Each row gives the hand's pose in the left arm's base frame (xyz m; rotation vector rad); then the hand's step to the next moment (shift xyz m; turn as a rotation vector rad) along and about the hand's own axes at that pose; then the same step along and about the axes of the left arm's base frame.
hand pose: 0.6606 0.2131 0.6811 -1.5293 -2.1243 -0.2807
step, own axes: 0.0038 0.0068 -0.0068 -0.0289 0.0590 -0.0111
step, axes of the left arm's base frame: 0.0073 0.0025 0.0069 0.0649 -0.0084 -0.0125
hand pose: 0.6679 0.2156 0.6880 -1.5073 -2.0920 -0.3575
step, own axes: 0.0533 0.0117 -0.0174 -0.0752 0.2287 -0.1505
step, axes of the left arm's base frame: 0.0030 0.0376 0.0431 0.2714 -0.0571 0.0608
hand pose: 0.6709 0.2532 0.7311 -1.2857 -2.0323 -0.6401
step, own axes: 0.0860 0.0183 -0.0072 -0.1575 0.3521 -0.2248
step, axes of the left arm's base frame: -0.0085 0.0541 0.0692 0.4292 -0.1082 0.0583
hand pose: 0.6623 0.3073 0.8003 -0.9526 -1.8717 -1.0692
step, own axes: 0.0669 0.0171 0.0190 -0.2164 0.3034 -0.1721
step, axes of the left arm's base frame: -0.0185 0.0387 0.0574 0.3990 -0.0922 -0.0280
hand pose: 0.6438 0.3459 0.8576 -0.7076 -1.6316 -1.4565
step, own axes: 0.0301 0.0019 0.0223 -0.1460 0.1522 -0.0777
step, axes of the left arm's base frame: -0.0183 0.0189 0.0268 0.2174 -0.0337 -0.0460
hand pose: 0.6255 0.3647 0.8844 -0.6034 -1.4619 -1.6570
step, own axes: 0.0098 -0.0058 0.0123 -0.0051 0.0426 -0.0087
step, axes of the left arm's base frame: -0.0121 0.0092 0.0071 0.0393 -0.0063 0.0183
